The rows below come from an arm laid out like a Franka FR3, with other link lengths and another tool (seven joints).
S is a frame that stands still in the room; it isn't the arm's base.
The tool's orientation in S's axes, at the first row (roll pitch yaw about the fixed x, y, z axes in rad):
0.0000, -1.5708, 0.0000
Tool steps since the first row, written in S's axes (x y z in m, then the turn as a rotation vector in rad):
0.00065, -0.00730, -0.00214, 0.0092, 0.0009, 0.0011
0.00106, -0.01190, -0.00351, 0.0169, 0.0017, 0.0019
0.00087, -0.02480, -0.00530, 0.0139, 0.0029, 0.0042
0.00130, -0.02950, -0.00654, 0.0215, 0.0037, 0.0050
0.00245, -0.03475, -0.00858, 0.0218, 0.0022, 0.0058
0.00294, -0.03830, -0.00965, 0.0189, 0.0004, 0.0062
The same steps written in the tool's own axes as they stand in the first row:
-0.00214, -0.00730, -0.00065, 0.0011, 0.0009, -0.0092
-0.00351, -0.01190, -0.00106, 0.0019, 0.0017, -0.0169
-0.00530, -0.02480, -0.00087, 0.0042, 0.0029, -0.0139
-0.00654, -0.02950, -0.00130, 0.0050, 0.0037, -0.0215
-0.00858, -0.03475, -0.00245, 0.0058, 0.0022, -0.0218
-0.00965, -0.03830, -0.00294, 0.0062, 0.0004, -0.0189

